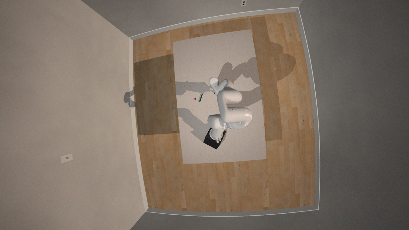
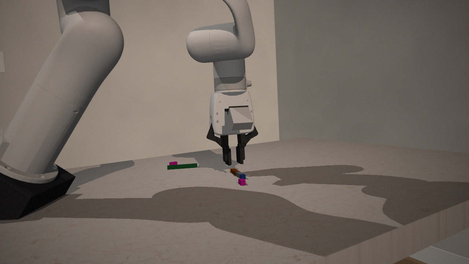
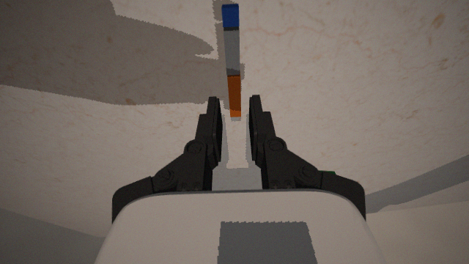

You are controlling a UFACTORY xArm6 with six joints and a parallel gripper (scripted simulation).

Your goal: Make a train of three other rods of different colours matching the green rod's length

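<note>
Now: the orange rod 4 cm below my hand. From my hand the other things lie so: green rod (17 cm to the left, 4 cm below, 3 cm behind); then grey rod (4 cm below, 3 cm to the right, 2 cm behind); then blue rod (5 cm to the right, 4 cm below, 3 cm behind).
</note>
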